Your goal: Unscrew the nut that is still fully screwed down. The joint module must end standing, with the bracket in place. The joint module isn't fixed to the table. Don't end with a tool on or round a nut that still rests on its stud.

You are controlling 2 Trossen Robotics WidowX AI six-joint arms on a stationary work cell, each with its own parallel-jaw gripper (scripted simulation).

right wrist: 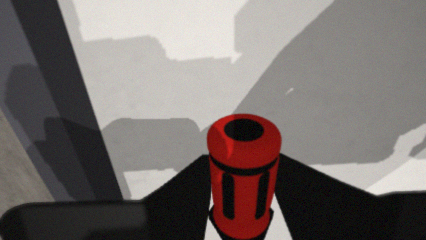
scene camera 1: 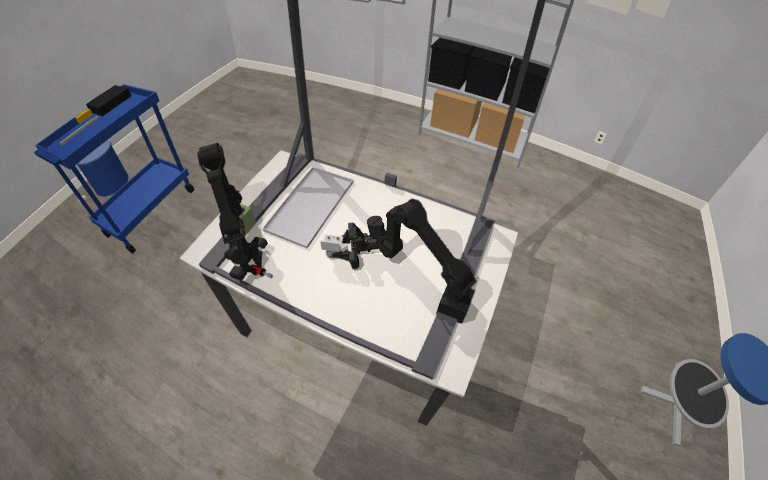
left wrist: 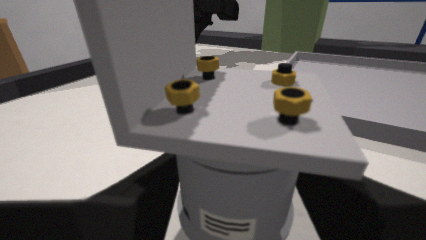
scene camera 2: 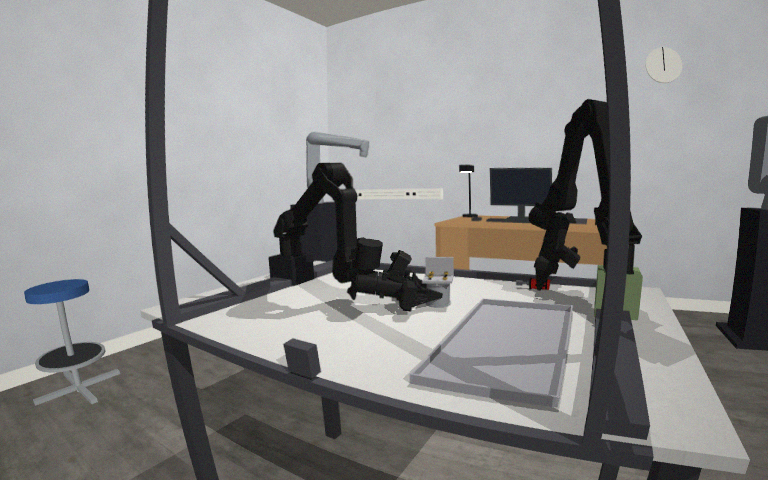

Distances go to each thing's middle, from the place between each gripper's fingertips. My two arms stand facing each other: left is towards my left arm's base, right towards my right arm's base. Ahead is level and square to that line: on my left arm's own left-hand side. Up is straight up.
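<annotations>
Relative to the l-shaped bracket [scene camera 2: 438, 265], my right hand [scene camera 2: 539, 288] is 24 cm to the right of it, 20 cm past it and 4 cm below it. The shallow grey tray [scene camera 2: 506, 346] is 39 cm behind my right hand, 3 cm below it and 2 cm to the left of it.
Relative to the l-shaped bracket, my left gripper is 10 mm short of it, 30 mm to the left of it and 40 mm below it. The shallow grey tray is 170 mm behind my left hand, 240 mm to the right of it and 30 mm below it.
</annotations>
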